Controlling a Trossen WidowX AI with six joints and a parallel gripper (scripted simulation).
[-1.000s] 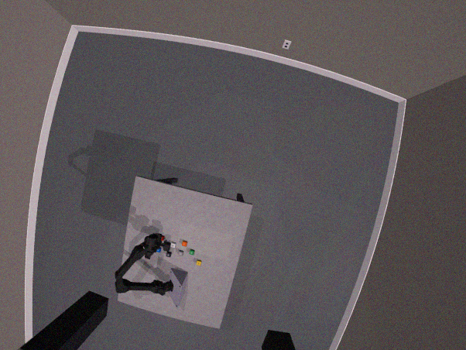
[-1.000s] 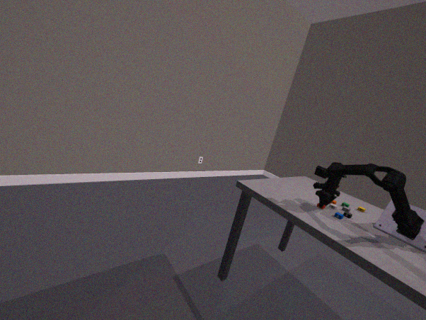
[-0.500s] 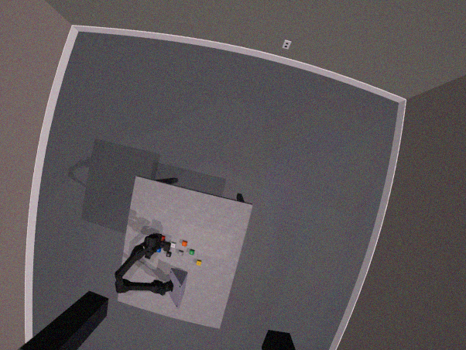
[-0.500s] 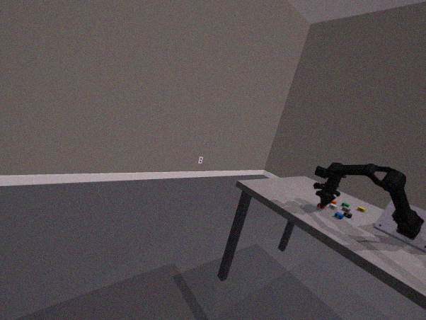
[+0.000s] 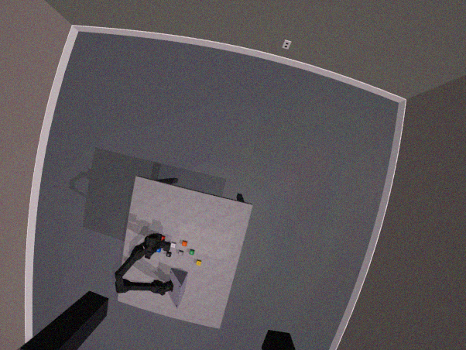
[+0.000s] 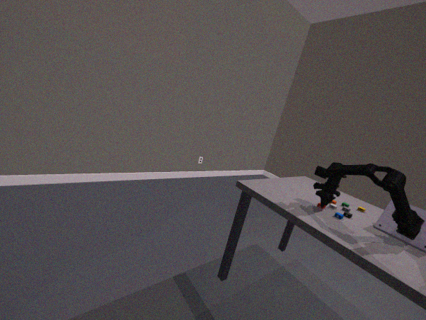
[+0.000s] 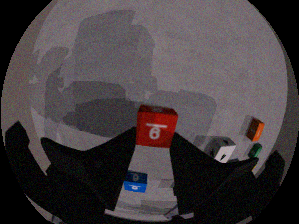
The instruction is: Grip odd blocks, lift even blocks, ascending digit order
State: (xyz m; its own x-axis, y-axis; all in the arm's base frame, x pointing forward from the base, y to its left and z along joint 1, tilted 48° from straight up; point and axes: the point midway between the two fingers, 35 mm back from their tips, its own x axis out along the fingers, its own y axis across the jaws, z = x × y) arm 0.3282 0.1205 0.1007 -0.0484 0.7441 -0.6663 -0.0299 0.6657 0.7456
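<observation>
My gripper tip is 10 mm short of the red block. Also, from my gripper tip: blue block: 90 mm behind, 10 mm to the left; dark block: 110 mm behind, 70 mm to the right; orange block: 170 mm to the right, 20 mm ahead.
</observation>
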